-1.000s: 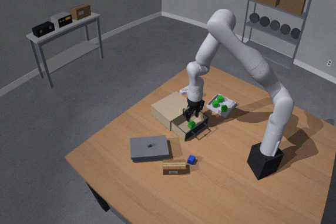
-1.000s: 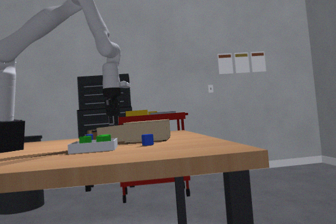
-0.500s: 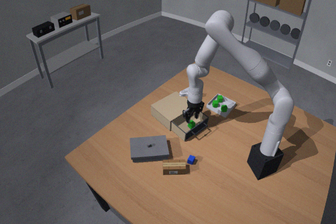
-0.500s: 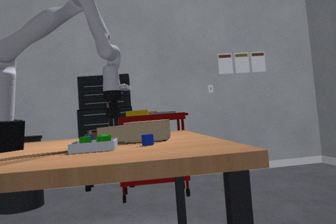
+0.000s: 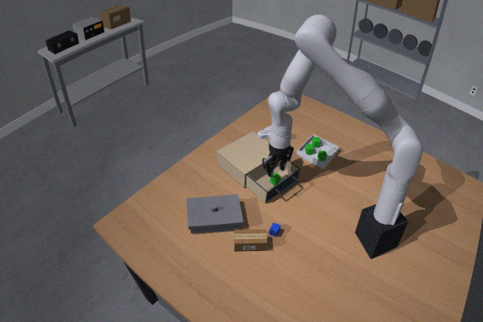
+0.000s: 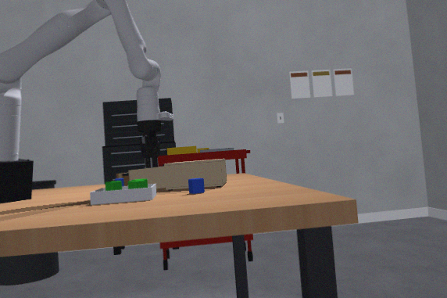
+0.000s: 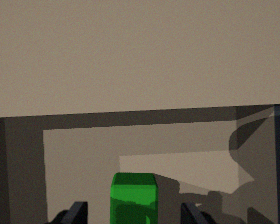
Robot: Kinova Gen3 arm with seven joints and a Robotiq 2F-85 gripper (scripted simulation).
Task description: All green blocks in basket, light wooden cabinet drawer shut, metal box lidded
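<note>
The drawer is 1 cm ahead of my hand and 5 cm below it. From my hand the other things lie so: grey lid 6 cm ahead, 28 cm to the left, 3 cm below; white basket 4 cm behind, 28 cm to the right, 7 cm below; light wooden cabinet 8 cm ahead, 1 cm to the right, 4 cm below.
</note>
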